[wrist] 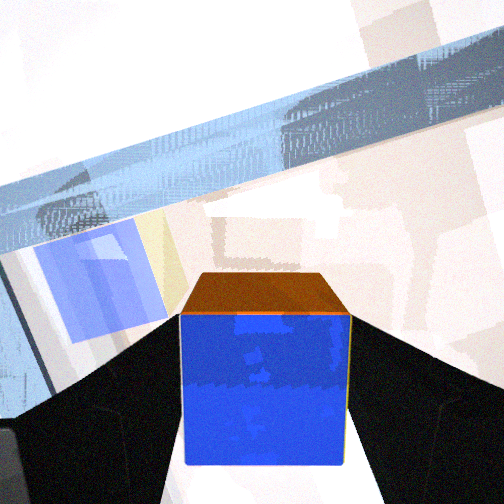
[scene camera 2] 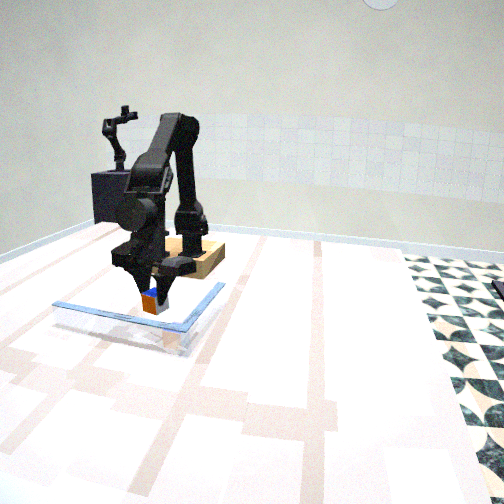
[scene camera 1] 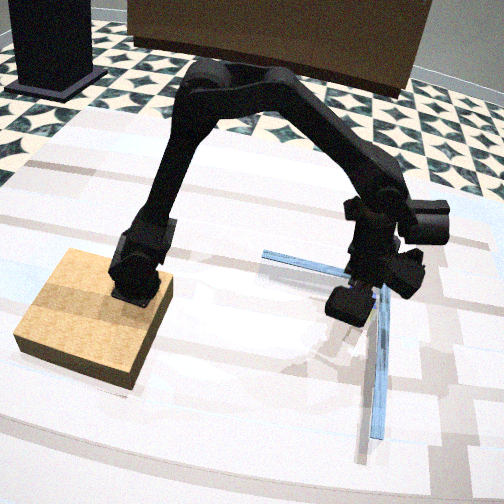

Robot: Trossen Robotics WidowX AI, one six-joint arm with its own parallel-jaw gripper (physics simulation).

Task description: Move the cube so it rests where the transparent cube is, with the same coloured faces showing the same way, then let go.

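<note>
The cube (wrist: 265, 378) fills the lower middle of the wrist view, with a blue face toward the camera and an orange face on top. It sits between my gripper's (wrist: 265, 430) two dark fingers, which are shut on it. In scene camera 2 the cube (scene camera 2: 151, 301) shows orange and blue below my gripper (scene camera 2: 155, 290), near the floor inside the blue frame. The transparent cube (wrist: 100, 280) is a pale blue ghost with a yellowish side, left of and beyond the held cube. In scene camera 1 my gripper (scene camera 1: 372, 290) hides the cube.
A blue L-shaped frame (scene camera 1: 378, 365) lies on the floor around the work spot. The arm's base stands on a wooden block (scene camera 1: 95, 315). A dark pedestal (scene camera 1: 55, 45) stands at the far left, and a brown wall panel (scene camera 1: 290, 30) behind.
</note>
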